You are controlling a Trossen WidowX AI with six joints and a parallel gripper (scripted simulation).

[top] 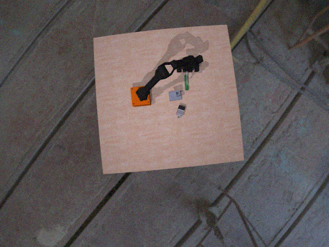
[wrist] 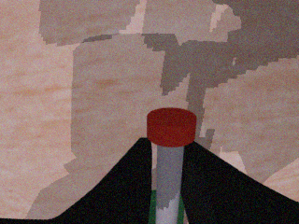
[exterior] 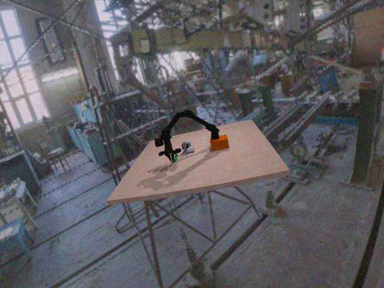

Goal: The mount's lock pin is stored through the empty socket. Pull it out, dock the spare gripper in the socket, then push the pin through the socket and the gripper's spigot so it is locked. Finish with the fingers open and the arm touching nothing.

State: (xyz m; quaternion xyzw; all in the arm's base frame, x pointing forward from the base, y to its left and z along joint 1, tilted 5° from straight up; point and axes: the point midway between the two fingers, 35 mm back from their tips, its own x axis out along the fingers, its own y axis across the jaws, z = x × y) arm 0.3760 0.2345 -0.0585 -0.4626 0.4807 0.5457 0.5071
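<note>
The green bar lies 10 cm to the right of my gripper tip. From my gripper tip the other things lie so: spare gripper 38 cm to the right, 6 cm behind; then mount 22 cm to the right, 10 cm behind, 3 cm above.
</note>
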